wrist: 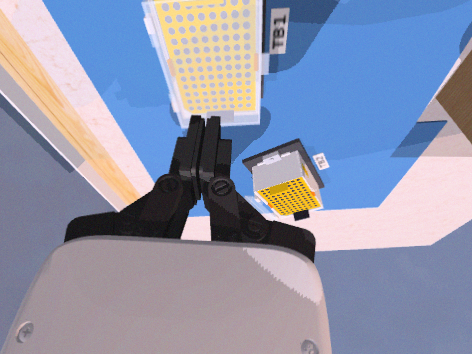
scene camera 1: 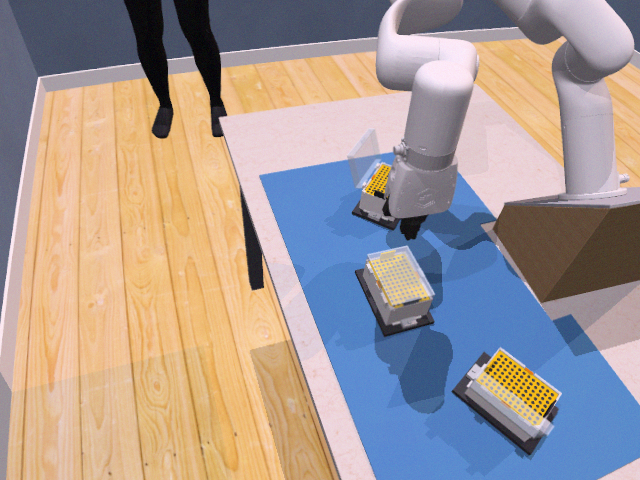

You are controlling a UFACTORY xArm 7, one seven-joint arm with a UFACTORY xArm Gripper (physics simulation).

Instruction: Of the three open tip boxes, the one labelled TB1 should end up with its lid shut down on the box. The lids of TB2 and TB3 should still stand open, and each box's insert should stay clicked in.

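Places are measured from the arm's base along level axes (x ahead, y left, z up), in centimetres.
Pixels of known places: gripper, fingertip midpoint: (wrist: 207, 133) (scene camera 1: 408, 233); arm's base, origin of the base link: (scene camera 1: 591, 196).
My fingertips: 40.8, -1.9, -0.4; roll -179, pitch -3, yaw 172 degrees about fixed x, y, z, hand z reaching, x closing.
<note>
Ahead of a thing's pixels: the offset from my fingertips to its middle, as dx, dy, dz. "*": to the spot under its first point. Level surfaces: height alone.
The TB1 box @(-0.8, +1.7, -12.9) (scene camera 1: 405, 307) stands mid-mat, its clear lid @(* +0.7, +2.3, -9.0) (scene camera 1: 400, 276) (wrist: 215, 60) lying over the yellow insert; whether the lid's rim is fully seated is hard to tell. The TB1 label @(* -6.3, +1.8, -16.5) (wrist: 279, 31) shows in the wrist view. The TB2 box (scene camera 1: 372, 202) (wrist: 280, 170) stands farther back with its clear lid (scene camera 1: 364, 155) upright and its yellow insert @(-8.9, +27.6, -10.3) (wrist: 290, 196) in place. The third box @(* -2.8, +29.6, -9.7) (scene camera 1: 496, 408) is at the front right, its yellow insert @(* -10.6, +26.6, -11.0) (scene camera 1: 522, 379) in place and its clear lid tilted open at its near side. My gripper (scene camera 1: 409, 236) (wrist: 207, 133) is shut, empty, raised between TB1 and TB2, apart from both.
The boxes stand on dark bases on a blue mat @(dz -16.7) (scene camera 1: 330, 289) (wrist: 350, 100). The pale table's edge (scene camera 1: 310, 379) runs along the left. A brown block (scene camera 1: 558, 248) under the arm's base stands at the right. A person's legs (scene camera 1: 199, 51) show behind the table.
</note>
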